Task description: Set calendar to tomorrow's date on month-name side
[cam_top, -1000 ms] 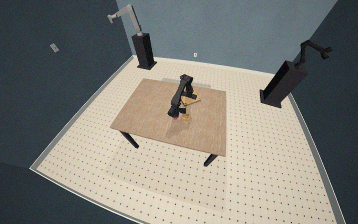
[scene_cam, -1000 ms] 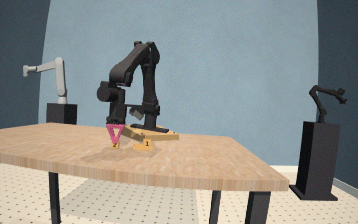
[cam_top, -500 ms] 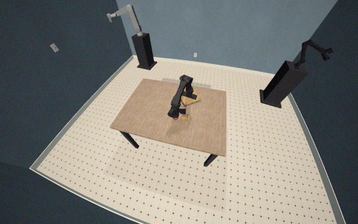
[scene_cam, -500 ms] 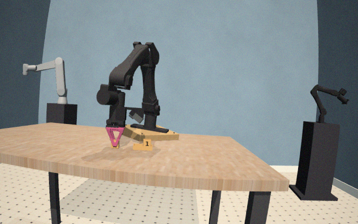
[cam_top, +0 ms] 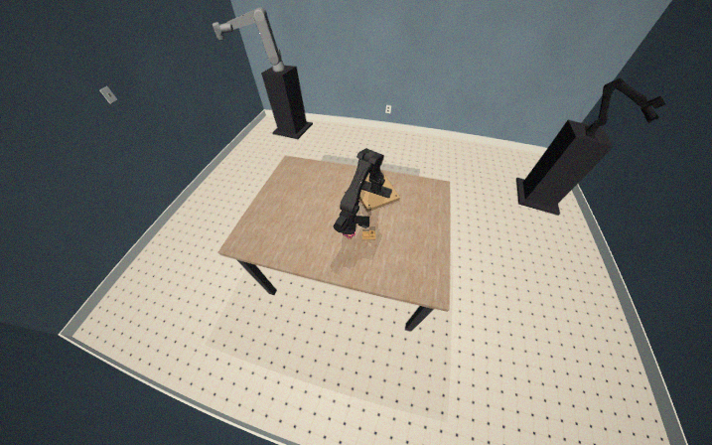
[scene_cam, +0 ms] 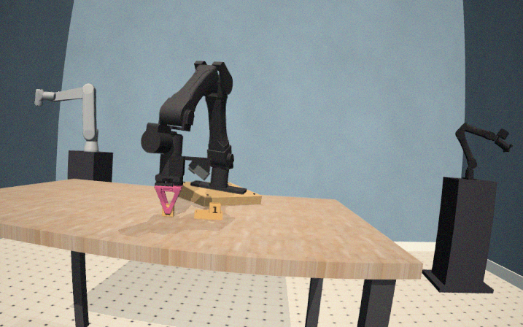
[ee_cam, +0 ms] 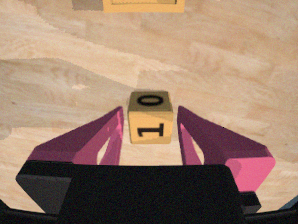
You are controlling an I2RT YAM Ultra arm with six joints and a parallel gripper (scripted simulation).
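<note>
Right now my hand is right at the digit cube. Round my hand: tan tray: 100 mm to the left, 40 mm behind, 10 mm below.
</note>
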